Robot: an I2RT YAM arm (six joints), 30 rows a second.
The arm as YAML. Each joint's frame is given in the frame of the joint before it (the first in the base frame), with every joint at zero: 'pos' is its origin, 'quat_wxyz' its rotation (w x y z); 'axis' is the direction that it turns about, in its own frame. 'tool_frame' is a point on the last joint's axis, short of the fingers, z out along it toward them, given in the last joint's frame.
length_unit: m
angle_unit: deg
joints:
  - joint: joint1
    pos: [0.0, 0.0, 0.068]
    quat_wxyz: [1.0, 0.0, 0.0, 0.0]
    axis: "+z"
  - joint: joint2
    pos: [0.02, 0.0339, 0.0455]
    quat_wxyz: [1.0, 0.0, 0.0, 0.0]
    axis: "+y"
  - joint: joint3
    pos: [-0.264, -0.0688, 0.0]
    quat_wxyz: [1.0, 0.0, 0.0, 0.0]
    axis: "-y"
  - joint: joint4
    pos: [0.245, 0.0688, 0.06]
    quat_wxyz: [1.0, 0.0, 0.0, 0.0]
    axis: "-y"
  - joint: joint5
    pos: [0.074, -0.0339, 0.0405]
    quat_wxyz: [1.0, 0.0, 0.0, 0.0]
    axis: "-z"
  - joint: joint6
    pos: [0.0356, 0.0, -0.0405]
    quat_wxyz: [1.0, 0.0, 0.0, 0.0]
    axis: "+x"
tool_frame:
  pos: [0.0, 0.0, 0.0]
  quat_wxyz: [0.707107, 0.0, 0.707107, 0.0]
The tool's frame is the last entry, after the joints.
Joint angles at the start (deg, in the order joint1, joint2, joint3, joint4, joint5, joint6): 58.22, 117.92, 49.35, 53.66, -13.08, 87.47
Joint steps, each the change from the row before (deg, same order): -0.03, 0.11, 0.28, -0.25, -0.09, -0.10; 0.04, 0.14, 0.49, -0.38, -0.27, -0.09; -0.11, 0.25, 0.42, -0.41, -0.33, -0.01; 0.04, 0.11, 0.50, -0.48, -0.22, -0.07; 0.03, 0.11, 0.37, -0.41, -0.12, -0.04; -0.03, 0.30, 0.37, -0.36, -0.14, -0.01; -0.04, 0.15, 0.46, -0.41, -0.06, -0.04; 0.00, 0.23, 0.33, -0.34, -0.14, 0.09
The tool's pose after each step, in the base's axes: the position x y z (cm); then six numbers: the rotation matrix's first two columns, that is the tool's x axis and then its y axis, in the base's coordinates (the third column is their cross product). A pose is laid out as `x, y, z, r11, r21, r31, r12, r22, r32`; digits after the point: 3 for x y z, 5 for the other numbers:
20.132, 33.995, 11.272, -0.94872, 0.31578, 0.01454, 0.09290, 0.23454, 0.96766
20.187, 34.168, 11.327, -0.95049, 0.31042, 0.01433, 0.09145, 0.23532, 0.96761
20.313, 34.264, 11.273, -0.95158, 0.30696, 0.01663, 0.09379, 0.23839, 0.96663
20.370, 34.434, 11.335, -0.95300, 0.30249, 0.01681, 0.09321, 0.23994, 0.96630
20.413, 34.557, 11.351, -0.95380, 0.29993, 0.01732, 0.09372, 0.24226, 0.96567
20.492, 34.660, 11.251, -0.95431, 0.29822, 0.01905, 0.09622, 0.24630, 0.96441
20.600, 34.787, 11.281, -0.95445, 0.29777, 0.01909, 0.09660, 0.24782, 0.96398
20.652, 34.887, 11.213, -0.95493, 0.29599, 0.02232, 0.10020, 0.25067, 0.96287

